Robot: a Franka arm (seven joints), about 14 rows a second.
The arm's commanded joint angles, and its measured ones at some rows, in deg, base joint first. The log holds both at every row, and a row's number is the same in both.
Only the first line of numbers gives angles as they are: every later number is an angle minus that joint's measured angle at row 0.
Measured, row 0:
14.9 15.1 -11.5 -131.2 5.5 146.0 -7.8
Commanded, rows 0 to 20:
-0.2 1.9 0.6 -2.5 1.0 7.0 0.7
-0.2 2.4 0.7 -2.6 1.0 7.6 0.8
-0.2 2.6 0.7 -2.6 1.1 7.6 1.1
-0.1 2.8 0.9 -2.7 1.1 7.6 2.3
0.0 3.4 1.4 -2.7 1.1 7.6 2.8
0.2 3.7 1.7 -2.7 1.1 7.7 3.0
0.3 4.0 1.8 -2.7 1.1 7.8 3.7
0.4 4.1 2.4 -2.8 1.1 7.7 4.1
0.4 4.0 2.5 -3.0 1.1 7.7 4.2
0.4 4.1 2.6 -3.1 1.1 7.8 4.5
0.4 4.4 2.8 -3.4 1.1 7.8 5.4
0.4 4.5 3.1 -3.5 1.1 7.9 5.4
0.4 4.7 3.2 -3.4 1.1 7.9 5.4
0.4 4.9 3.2 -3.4 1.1 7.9 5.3
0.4 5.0 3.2 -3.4 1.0 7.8 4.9
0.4 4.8 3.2 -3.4 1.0 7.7 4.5
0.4 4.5 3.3 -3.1 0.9 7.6 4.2
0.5 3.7 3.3 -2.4 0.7 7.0 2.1
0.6 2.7 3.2 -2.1 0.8 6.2 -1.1
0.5 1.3 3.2 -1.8 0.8 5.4 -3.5
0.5 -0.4 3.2 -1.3 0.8 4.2 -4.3
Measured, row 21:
0.4 3.8 3.2 -1.4 0.0 6.6 -0.6
